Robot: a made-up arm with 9 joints. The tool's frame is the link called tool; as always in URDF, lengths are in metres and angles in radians. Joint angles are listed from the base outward.
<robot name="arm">
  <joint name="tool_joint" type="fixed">
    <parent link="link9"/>
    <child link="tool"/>
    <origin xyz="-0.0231 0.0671 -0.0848" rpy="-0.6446 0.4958 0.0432"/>
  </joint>
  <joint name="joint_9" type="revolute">
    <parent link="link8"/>
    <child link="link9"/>
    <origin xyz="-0.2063 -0.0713 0.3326" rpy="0 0 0"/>
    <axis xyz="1 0 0"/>
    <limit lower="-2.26" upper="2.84"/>
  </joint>
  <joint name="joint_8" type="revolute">
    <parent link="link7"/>
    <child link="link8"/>
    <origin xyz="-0.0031 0.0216 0.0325" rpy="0 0 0"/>
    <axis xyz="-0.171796 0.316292 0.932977"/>
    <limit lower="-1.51" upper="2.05"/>
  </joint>
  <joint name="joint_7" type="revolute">
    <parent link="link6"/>
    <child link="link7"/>
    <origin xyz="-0.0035 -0.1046 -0.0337" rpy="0 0 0"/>
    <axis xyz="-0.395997 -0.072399 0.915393"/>
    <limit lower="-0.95" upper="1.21"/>
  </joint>
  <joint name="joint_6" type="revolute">
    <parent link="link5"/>
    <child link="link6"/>
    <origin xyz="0.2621 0.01 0.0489" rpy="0 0 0"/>
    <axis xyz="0 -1 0"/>
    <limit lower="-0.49" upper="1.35"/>
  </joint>
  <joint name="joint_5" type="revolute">
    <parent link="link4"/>
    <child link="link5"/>
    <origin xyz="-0.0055 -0.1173 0.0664" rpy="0 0 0"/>
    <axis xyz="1 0 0"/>
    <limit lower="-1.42" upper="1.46"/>
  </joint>
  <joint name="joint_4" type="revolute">
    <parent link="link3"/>
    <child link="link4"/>
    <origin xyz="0.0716 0.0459 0.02" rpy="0 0 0"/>
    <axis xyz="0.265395 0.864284 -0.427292"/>
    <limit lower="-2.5" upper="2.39"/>
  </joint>
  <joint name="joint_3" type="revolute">
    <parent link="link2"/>
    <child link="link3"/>
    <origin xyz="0.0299 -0.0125 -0.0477" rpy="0 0 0"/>
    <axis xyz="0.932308 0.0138 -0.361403"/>
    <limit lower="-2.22" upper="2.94"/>
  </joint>
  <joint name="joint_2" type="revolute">
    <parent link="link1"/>
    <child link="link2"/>
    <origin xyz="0.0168 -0.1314 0.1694" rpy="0 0 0"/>
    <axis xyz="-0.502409 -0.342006 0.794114"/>
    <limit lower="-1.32" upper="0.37"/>
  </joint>
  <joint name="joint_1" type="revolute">
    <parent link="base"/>
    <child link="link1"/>
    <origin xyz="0.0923 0.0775 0.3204" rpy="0 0 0"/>
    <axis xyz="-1 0 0"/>
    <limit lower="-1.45" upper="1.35"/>
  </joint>
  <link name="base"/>
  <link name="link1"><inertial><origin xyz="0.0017 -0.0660 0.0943"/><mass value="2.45"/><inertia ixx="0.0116" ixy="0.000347" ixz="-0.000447" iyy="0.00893" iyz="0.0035" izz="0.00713"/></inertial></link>
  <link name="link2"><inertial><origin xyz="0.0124 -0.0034 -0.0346"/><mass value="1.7"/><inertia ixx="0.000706" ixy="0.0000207" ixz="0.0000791" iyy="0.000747" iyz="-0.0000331" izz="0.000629"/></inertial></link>
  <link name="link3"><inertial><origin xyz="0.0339 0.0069 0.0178"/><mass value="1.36"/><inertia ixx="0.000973" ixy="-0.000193" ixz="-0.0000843" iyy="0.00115" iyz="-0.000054" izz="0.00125"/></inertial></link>
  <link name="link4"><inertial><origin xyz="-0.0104 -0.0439 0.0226"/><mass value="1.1"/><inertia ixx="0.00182" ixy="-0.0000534" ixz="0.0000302" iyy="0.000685" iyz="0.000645" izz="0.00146"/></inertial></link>
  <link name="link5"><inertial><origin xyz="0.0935 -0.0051 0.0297"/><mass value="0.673"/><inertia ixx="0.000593" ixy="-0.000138" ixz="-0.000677" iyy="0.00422" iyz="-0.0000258" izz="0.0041"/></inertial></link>
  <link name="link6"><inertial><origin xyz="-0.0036 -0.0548 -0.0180"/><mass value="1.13"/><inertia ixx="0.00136" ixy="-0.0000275" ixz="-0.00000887" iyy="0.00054" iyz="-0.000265" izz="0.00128"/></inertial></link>
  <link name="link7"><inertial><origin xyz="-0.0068 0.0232 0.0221"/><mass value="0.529"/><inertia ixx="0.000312" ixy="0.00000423" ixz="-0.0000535" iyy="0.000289" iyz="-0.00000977" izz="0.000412"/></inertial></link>
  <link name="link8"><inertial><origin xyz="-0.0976 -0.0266 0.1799"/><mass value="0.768"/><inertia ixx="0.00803" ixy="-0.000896" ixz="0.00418" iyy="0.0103" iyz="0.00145" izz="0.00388"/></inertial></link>
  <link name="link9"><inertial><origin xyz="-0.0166 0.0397 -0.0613"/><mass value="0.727"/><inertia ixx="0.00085" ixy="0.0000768" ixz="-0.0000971" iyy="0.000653" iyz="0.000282" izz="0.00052"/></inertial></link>
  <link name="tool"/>
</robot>
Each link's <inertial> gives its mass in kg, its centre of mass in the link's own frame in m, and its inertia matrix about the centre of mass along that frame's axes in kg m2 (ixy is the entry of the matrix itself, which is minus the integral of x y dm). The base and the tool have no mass. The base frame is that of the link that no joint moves.
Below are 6 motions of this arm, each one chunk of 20 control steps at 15 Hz.
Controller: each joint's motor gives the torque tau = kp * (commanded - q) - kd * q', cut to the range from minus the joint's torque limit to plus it. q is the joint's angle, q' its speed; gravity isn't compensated. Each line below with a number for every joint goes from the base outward.
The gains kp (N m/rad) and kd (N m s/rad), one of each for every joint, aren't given. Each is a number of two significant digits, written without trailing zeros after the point. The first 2 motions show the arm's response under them.
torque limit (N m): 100 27 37 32 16 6.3 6.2 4.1 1.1
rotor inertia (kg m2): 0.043 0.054 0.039 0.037 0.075 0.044 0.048 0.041 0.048
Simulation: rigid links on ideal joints. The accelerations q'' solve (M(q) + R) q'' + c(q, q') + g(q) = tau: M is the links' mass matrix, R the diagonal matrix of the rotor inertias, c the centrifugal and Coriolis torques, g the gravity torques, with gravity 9.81 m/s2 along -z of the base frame. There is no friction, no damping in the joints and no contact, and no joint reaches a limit. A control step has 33 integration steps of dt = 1/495 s. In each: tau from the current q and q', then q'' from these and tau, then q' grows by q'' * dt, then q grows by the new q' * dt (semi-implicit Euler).
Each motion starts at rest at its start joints. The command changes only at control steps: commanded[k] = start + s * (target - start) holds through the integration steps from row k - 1 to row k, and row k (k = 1, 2, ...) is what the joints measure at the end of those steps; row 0 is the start. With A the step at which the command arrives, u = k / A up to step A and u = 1 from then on. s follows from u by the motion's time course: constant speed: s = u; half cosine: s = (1 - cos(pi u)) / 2; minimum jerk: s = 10 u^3 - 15 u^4 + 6 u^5; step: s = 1 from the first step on.
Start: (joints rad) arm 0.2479 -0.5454 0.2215 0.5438 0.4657 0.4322 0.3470 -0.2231 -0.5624
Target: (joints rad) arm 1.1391 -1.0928 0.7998 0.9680 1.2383 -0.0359 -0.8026 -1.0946 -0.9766
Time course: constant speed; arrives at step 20
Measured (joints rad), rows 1 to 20:
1: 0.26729 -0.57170 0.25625 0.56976 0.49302 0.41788 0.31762 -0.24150 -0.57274
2: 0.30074 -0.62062 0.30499 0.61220 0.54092 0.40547 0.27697 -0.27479 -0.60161
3: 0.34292 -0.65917 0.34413 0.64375 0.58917 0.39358 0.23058 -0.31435 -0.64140
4: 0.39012 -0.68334 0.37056 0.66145 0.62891 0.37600 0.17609 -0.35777 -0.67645
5: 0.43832 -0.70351 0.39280 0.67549 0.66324 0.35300 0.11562 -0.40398 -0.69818
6: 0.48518 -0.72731 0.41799 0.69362 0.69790 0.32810 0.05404 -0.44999 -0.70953
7: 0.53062 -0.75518 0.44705 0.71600 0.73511 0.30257 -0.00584 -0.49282 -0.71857
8: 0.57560 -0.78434 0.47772 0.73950 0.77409 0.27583 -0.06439 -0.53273 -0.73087
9: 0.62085 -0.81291 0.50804 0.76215 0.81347 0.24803 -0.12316 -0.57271 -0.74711
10: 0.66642 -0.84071 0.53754 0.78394 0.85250 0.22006 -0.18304 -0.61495 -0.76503
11: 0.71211 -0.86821 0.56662 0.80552 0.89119 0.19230 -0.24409 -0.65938 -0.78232
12: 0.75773 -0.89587 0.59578 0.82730 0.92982 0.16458 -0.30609 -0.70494 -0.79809
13: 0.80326 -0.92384 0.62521 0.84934 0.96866 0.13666 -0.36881 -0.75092 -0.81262
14: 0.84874 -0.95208 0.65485 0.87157 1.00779 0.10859 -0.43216 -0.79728 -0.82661
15: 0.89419 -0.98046 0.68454 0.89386 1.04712 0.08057 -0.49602 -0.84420 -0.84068
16: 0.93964 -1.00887 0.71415 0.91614 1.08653 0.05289 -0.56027 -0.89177 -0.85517
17: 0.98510 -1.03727 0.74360 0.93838 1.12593 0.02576 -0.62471 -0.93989 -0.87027
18: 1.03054 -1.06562 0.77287 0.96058 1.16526 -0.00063 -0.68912 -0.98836 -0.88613
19: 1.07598 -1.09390 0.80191 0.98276 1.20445 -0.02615 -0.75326 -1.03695 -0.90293
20: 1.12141 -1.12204 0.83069 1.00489 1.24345 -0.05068 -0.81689 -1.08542 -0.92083
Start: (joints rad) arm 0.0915 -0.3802 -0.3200 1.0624 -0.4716 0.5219 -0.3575 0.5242 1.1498
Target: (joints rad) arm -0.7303 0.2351 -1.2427 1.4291 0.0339 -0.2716 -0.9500 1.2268 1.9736
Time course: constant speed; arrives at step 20
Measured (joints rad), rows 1 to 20:
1: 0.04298 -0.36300 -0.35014 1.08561 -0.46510 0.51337 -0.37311 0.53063 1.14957
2: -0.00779 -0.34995 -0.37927 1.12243 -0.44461 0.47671 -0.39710 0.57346 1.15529
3: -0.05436 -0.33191 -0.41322 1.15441 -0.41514 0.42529 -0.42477 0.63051 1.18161
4: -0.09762 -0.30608 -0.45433 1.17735 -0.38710 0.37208 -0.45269 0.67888 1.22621
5: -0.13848 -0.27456 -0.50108 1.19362 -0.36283 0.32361 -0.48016 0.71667 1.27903
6: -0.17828 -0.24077 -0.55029 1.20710 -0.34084 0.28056 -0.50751 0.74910 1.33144
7: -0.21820 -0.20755 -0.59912 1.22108 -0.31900 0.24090 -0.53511 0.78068 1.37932
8: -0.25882 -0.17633 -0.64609 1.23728 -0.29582 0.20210 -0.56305 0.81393 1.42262
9: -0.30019 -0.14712 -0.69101 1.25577 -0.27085 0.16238 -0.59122 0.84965 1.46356
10: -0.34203 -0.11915 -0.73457 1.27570 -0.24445 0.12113 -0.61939 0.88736 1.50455
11: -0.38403 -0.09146 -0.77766 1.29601 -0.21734 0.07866 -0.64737 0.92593 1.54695
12: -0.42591 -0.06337 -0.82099 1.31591 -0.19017 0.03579 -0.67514 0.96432 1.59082
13: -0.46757 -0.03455 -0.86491 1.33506 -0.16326 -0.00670 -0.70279 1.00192 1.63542
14: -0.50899 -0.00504 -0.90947 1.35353 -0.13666 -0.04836 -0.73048 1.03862 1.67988
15: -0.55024 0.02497 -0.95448 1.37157 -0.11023 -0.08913 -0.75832 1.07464 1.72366
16: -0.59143 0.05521 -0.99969 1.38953 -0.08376 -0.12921 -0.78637 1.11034 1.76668
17: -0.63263 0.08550 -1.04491 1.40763 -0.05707 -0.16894 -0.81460 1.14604 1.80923
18: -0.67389 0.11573 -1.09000 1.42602 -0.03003 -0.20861 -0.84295 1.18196 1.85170
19: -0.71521 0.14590 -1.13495 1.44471 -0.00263 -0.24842 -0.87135 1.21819 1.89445
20: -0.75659 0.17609 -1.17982 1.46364 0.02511 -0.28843 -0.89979 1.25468 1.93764
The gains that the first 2 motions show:
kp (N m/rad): 720 260 220 170 110 57 43 46 8.1
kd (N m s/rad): 32 11 10 7.4 8.1 5.5 3 2.2 0.72
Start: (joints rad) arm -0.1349 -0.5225 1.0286 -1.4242 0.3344 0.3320 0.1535 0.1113 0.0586
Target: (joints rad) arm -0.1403 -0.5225 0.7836 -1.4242 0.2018 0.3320 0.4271 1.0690 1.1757
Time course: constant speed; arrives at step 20
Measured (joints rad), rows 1 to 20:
1: -0.15419 -0.52874 1.03790 -1.41231 0.34129 0.34566 0.16496 0.14086 0.06923
2: -0.17235 -0.53880 1.05408 -1.38810 0.35476 0.36261 0.18092 0.18361 0.09276
3: -0.17831 -0.54305 1.05270 -1.38035 0.35886 0.37370 0.19420 0.22665 0.13286
4: -0.17569 -0.54071 1.03543 -1.38511 0.35315 0.37726 0.20578 0.27219 0.18795
5: -0.17169 -0.53665 1.01437 -1.39112 0.34375 0.37535 0.21746 0.32106 0.25087
6: -0.17008 -0.53505 0.99799 -1.39362 0.33490 0.37231 0.22948 0.36954 0.31489
7: -0.17080 -0.53602 0.98683 -1.39331 0.32778 0.37136 0.24149 0.41511 0.37706
8: -0.17227 -0.53756 0.97738 -1.39220 0.32192 0.37290 0.25341 0.45868 0.43694
9: -0.17331 -0.53832 0.96685 -1.39158 0.31639 0.37542 0.26536 0.50238 0.49482
10: -0.17369 -0.53824 0.95473 -1.39167 0.31052 0.37744 0.27752 0.54734 0.55125
11: -0.17373 -0.53792 0.94186 -1.39216 0.30418 0.37858 0.28990 0.59333 0.60692
12: -0.17379 -0.53778 0.92911 -1.39267 0.29755 0.37924 0.30248 0.63961 0.66244
13: -0.17401 -0.53787 0.91676 -1.39306 0.29090 0.37994 0.31520 0.68570 0.71809
14: -0.17434 -0.53805 0.90464 -1.39337 0.28432 0.38089 0.32803 0.73161 0.77377
15: -0.17468 -0.53819 0.89251 -1.39366 0.27780 0.38201 0.34100 0.77756 0.82921
16: -0.17497 -0.53826 0.88025 -1.39402 0.27124 0.38313 0.35415 0.82377 0.88424
17: -0.17521 -0.53829 0.86786 -1.39446 0.26458 0.38415 0.36750 0.87029 0.93886
18: -0.17542 -0.53831 0.85540 -1.39495 0.25782 0.38507 0.38109 0.91708 0.99314
19: -0.17562 -0.53833 0.84291 -1.39548 0.25096 0.38593 0.39491 0.96411 1.04718
20: -0.17581 -0.53836 0.83040 -1.39604 0.24403 0.38676 0.40897 1.01136 1.10103

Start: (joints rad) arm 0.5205 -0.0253 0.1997 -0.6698 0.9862 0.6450 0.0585 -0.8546 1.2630
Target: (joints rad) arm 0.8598 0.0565 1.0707 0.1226 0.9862 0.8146 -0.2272 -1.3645 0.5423
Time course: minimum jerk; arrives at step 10
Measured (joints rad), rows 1 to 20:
1: 0.51830 -0.02347 0.19971 -0.65384 0.99236 0.66629 0.07877 -0.85208 1.26378
2: 0.53011 -0.02049 0.23543 -0.61927 0.99622 0.69669 0.09929 -0.86034 1.25681
3: 0.56149 -0.01279 0.31622 -0.54577 0.99668 0.72269 0.09361 -0.89903 1.22806
4: 0.61023 -0.00248 0.44168 -0.42885 0.99521 0.74767 0.06278 -0.96967 1.16260
5: 0.66897 0.00749 0.59889 -0.28190 0.99278 0.77470 0.01693 -1.05921 1.05576
6: 0.72861 0.01717 0.76426 -0.12742 0.99134 0.79957 -0.03670 -1.15103 0.91614
7: 0.78041 0.02737 0.91180 0.00950 0.99305 0.81606 -0.09401 -1.23214 0.76553
8: 0.81755 0.03624 1.02085 0.10849 0.99793 0.82264 -0.14812 -1.29333 0.63190
9: 0.83726 0.04108 1.08162 0.16052 1.00363 0.82230 -0.18908 -1.32815 0.53880
10: 0.84370 0.04262 1.10062 0.17277 1.00709 0.81999 -0.21027 -1.33802 0.49520
11: 0.84694 0.04472 1.10089 0.16814 1.00663 0.82116 -0.21332 -1.33555 0.49018
12: 0.84949 0.04757 1.09734 0.16286 1.00412 0.82624 -0.20618 -1.33100 0.50159
13: 0.85073 0.04915 1.09525 0.16080 1.00196 0.83173 -0.19810 -1.32774 0.51275
14: 0.85081 0.04910 1.09516 0.16096 1.00103 0.83494 -0.19406 -1.32635 0.51822
15: 0.85039 0.04842 1.09592 0.16182 1.00108 0.83557 -0.19410 -1.32659 0.51931
16: 0.85001 0.04791 1.09660 0.16248 1.00150 0.83480 -0.19600 -1.32757 0.51872
17: 0.84985 0.04775 1.09688 0.16270 1.00186 0.83385 -0.19776 -1.32838 0.51809
18: 0.84986 0.04780 1.09687 0.16265 1.00201 0.83332 -0.19855 -1.32867 0.51782
19: 0.84992 0.04790 1.09676 0.16253 1.00201 0.83325 -0.19851 -1.32856 0.51777
20: 0.84998 0.04797 1.09666 0.16243 1.00194 0.83342 -0.19814 -1.32834 0.51774

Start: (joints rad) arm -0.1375 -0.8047 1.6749 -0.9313 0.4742 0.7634 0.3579 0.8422 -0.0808
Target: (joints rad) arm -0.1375 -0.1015 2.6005 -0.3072 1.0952 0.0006 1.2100 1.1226 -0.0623
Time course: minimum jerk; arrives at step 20
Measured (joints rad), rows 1 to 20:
1: -0.15444 -0.79872 1.68468 -0.91198 0.48599 0.75638 0.34945 0.84314 -0.09138
2: -0.16452 -0.79339 1.70540 -0.88473 0.50564 0.74852 0.34141 0.83970 -0.11477
3: -0.16573 -0.78638 1.72538 -0.87393 0.52046 0.74166 0.34643 0.83745 -0.13259
4: -0.16391 -0.76809 1.74868 -0.86293 0.53366 0.72640 0.36769 0.84572 -0.13691
5: -0.16265 -0.73627 1.78264 -0.84006 0.55297 0.69726 0.40250 0.86321 -0.13306
6: -0.16241 -0.69433 1.83112 -0.80532 0.58161 0.65479 0.44831 0.88504 -0.12859
7: -0.16265 -0.64519 1.89359 -0.76208 0.61904 0.60137 0.50386 0.90880 -0.12667
8: -0.16290 -0.58978 1.96674 -0.71296 0.66350 0.53899 0.56805 0.93426 -0.12686
9: -0.16287 -0.52865 2.04646 -0.65993 0.71303 0.46940 0.63911 0.96149 -0.12790
10: -0.16240 -0.46354 2.12905 -0.60508 0.76562 0.39479 0.71455 0.98984 -0.12915
11: -0.16151 -0.39739 2.21154 -0.55063 0.81922 0.31819 0.79142 1.01786 -0.13043
12: -0.16039 -0.33361 2.29139 -0.49869 0.87183 0.24320 0.86670 1.04375 -0.13134
13: -0.15927 -0.27522 2.36615 -0.45107 0.92161 0.17340 0.93757 1.06603 -0.13104
14: -0.15831 -0.22441 2.43327 -0.40933 0.96684 0.11166 1.00161 1.08403 -0.12866
15: -0.15754 -0.18250 2.49020 -0.37474 1.00590 0.05984 1.05688 1.09791 -0.12388
16: -0.15690 -0.15006 2.53488 -0.34830 1.03740 0.01874 1.10189 1.10832 -0.11733
17: -0.15633 -0.12713 2.56628 -0.33046 1.06047 -0.01174 1.13577 1.11597 -0.11034
18: -0.15580 -0.11308 2.58480 -0.32086 1.07498 -0.03240 1.15855 1.12143 -0.10439
19: -0.15529 -0.10639 2.59247 -0.31812 1.08185 -0.04467 1.17148 1.12522 -0.10046
20: -0.15479 -0.10436 2.59305 -0.31973 1.08309 -0.05078 1.17744 1.12820 -0.09874

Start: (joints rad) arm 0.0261 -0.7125 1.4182 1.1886 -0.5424 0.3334 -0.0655 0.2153 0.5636
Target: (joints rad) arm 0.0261 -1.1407 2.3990 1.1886 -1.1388 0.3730 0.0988 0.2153 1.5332
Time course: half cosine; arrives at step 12
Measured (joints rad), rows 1 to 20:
1: 0.01229 -0.72221 1.43159 1.17611 -0.54580 0.31782 -0.06593 0.23487 0.57030
2: 0.00737 -0.74287 1.47575 1.17591 -0.56133 0.29719 -0.06040 0.26049 0.59620
3: 0.00614 -0.77499 1.54864 1.17941 -0.59508 0.28622 -0.04984 0.26743 0.64841
4: 0.00640 -0.81769 1.64420 1.17927 -0.64481 0.28529 -0.03530 0.26609 0.72842
5: 0.00722 -0.86779 1.75670 1.17667 -0.70751 0.28985 -0.01754 0.26338 0.83386
6: 0.00812 -0.92200 1.87967 1.17403 -0.77874 0.29606 0.00231 0.26150 0.95882
7: 0.00897 -0.97681 2.00511 1.17208 -0.85334 0.30216 0.02296 0.26062 1.09437
8: 0.00981 -1.02850 2.12416 1.17038 -0.92639 0.30772 0.04298 0.26001 1.23022
9: 0.01058 -1.07362 2.22835 1.16851 -0.99313 0.31271 0.06101 0.25906 1.35614
10: 0.01118 -1.10918 2.31057 1.16655 -1.04883 0.31706 0.07582 0.25779 1.46290
11: 0.01154 -1.13269 2.36533 1.16478 -1.08930 0.32061 0.08638 0.25651 1.54306
12: 0.01169 -1.14239 2.38893 1.16342 -1.11153 0.32302 0.09197 0.25550 1.59150
13: 0.01183 -1.14311 2.39188 1.16149 -1.12133 0.32292 0.09376 0.25527 1.61022
14: 0.01201 -1.14229 2.39070 1.15963 -1.12659 0.32092 0.09416 0.25568 1.61005
15: 0.01203 -1.14204 2.39041 1.15939 -1.12863 0.31957 0.09424 0.25599 1.60295
16: 0.01195 -1.14220 2.39088 1.15994 -1.12870 0.31928 0.09428 0.25609 1.59619
17: 0.01188 -1.14240 2.39125 1.16026 -1.12827 0.31951 0.09430 0.25604 1.59239
18: 0.01185 -1.14248 2.39131 1.16019 -1.12806 0.31979 0.09430 0.25590 1.59130
19: 0.01186 -1.14248 2.39122 1.16004 -1.12808 0.31994 0.09430 0.25580 1.59171
20: 0.01187 -1.14246 2.39117 1.15998 -1.12815 0.31995 0.09430 0.25580 1.59252

